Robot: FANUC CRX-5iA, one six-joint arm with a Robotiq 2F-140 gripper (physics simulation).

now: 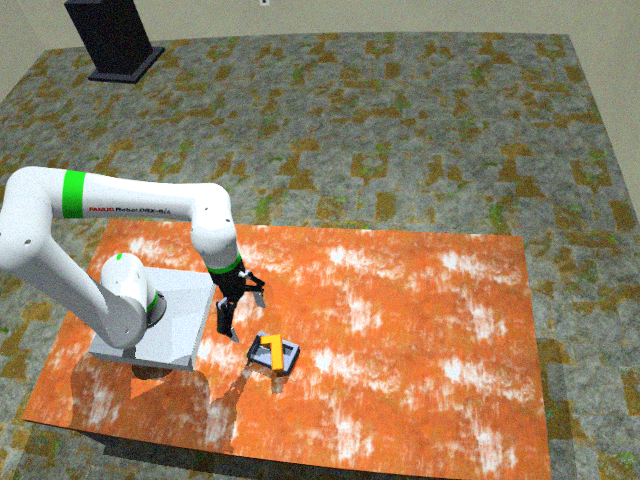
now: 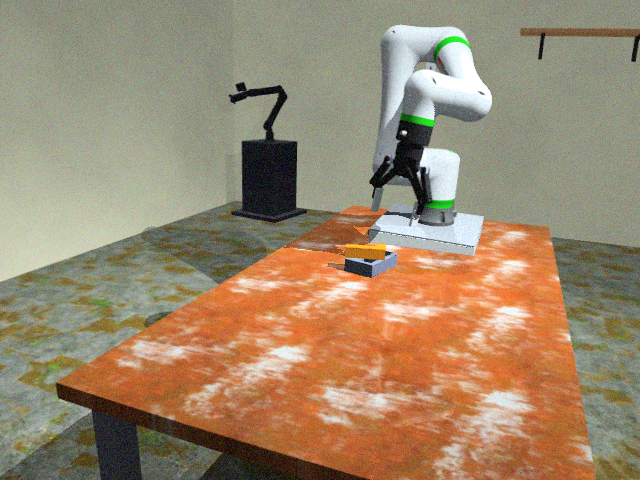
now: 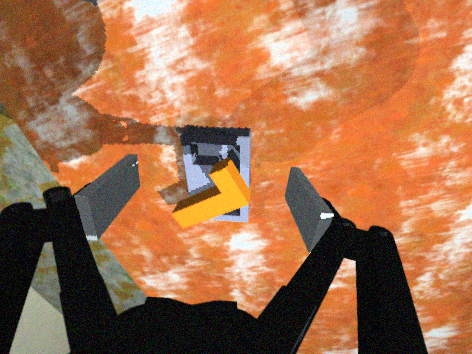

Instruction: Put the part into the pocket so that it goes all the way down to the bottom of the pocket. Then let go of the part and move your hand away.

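Places are measured from the arm's base along level axes (x up, y left, z back), in millimetres.
Pixels of known places: gripper, fingertip midpoint: (image 1: 248, 323) (image 2: 392, 218) (image 3: 214, 176); arm's base at its link origin: (image 2: 432, 219).
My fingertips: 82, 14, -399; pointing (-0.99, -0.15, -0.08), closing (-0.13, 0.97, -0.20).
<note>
For each thing: its middle in the pictures, then the offset to it from my fingertips, as dx, dy, dz. Level surfaces: height alone.
- yellow-orange L-shaped part at the middle of its body: (image 3: 204, 194) (image 2: 365, 250) (image 1: 272, 354) -85, -43, -76
- grey pocket block at the middle of its body: (image 3: 219, 176) (image 2: 371, 261) (image 1: 273, 352) -118, -28, -67
- orange-and-white table at its surface level: dx -136
The yellow-orange L-shaped part (image 1: 276, 353) (image 2: 364, 251) (image 3: 230, 187) lies across the top of the grey pocket block (image 1: 293, 357) (image 2: 359, 266) (image 3: 245, 145). It rests on the block's rim, turned out of line with the pocket, and the end of its long arm sticks out over one wall. Part of the pocket's dark recess shows beside it. My gripper (image 1: 249, 321) (image 2: 394, 210) (image 3: 214, 176) is wide open with nothing between its fingers. It hangs above the table, apart from the part, on the robot-base side of the block.
The orange-and-white table (image 1: 413, 330) (image 2: 320, 335) carries the block and the robot's pale base plate (image 1: 180, 289) (image 2: 465, 232). A dark pedestal (image 1: 111, 41) (image 2: 269, 178) with a small black arm stands on the floor behind. A wooden shelf (image 2: 578, 32) is on the wall.
</note>
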